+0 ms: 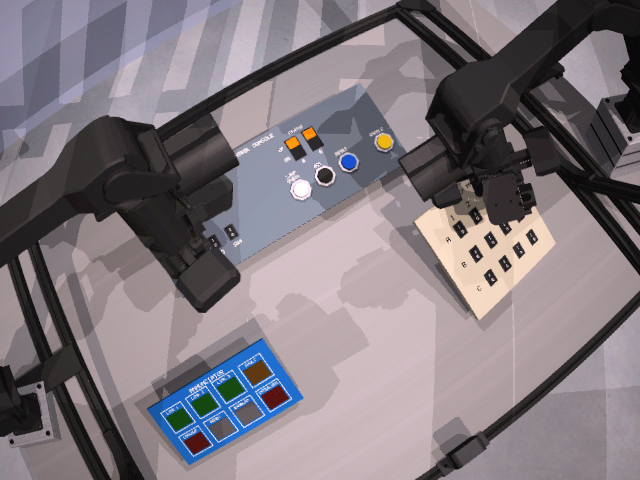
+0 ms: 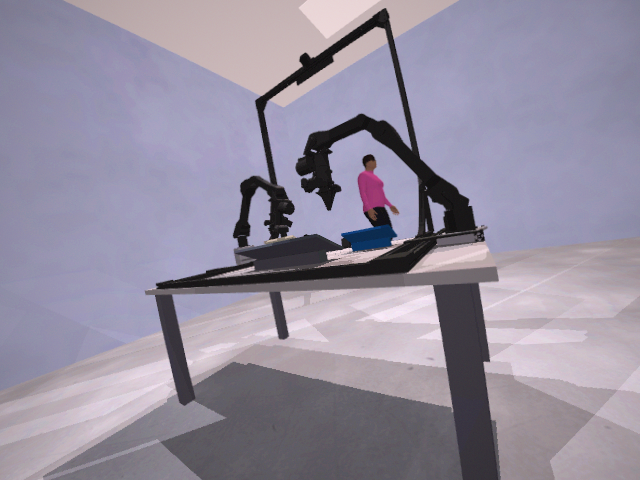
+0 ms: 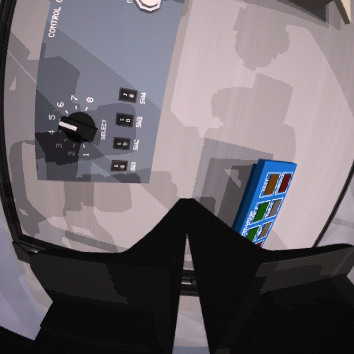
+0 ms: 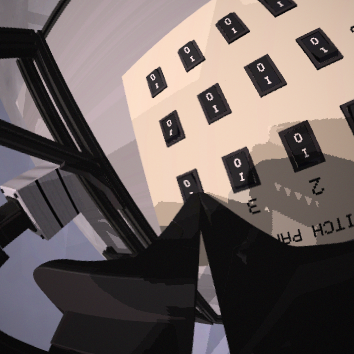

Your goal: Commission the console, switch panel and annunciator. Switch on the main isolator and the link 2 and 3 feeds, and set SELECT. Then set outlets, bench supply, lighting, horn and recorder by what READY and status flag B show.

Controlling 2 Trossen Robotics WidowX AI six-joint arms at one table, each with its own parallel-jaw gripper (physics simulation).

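Places are measured from the left arm's base along level axes (x down, y back, z left), in metres.
Pixels of known places: left gripper, fingertip midpoint: [image 1: 193, 264] [image 2: 329, 210] [image 3: 185, 204]; right gripper, fingertip midpoint: [image 4: 197, 199]; left arm's base, link origin: [image 1: 25, 414] [image 2: 461, 230]; right arm's base, link origin: [image 1: 635, 116] [image 2: 243, 247] [image 4: 20, 212].
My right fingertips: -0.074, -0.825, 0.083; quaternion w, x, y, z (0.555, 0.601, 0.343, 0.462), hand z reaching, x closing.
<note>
Ahead of a thing's pixels: the offset from my right fingertips to its top centre, as dx, dy, dz. "*": to the spot under its first point.
The grey console {* +0.057, +0.331, +0.085} [image 1: 268, 227] [image 3: 100, 55] has a SELECT knob {+0.001, +0.439, +0.125} [image 3: 79, 126], its white pointer between 4 and 5. Both status flags [image 1: 295, 148] [image 1: 312, 138] show orange at their upper ends. The blue annunciator {* +0.027, +0.384, -0.103} [image 1: 266, 351] [image 3: 290, 167] has dark, unlit-looking tiles. The cream switch panel [image 1: 480, 304] [image 4: 150, 130] carries rows of black rockers. My left gripper [image 3: 185, 204] [image 2: 328, 208] is shut and empty, high above the table. My right gripper [image 4: 197, 199] is shut and empty over the panel, its tips hiding the lower part of a rocker {+0.002, -0.006, -0.004} [image 4: 188, 182]; contact is unclear.
White {+0.035, +0.268, +0.120} [image 1: 300, 189], black {+0.035, +0.227, +0.130} [image 1: 324, 175], blue {+0.035, +0.186, +0.140} [image 1: 348, 162] and yellow {+0.035, +0.122, +0.156} [image 1: 384, 142] buttons line the console. Small switches SW1 to SW4 sit beside SELECT. Black frame rails [image 1: 305, 54] edge the table. A person in pink [image 2: 372, 190] stands beyond it.
</note>
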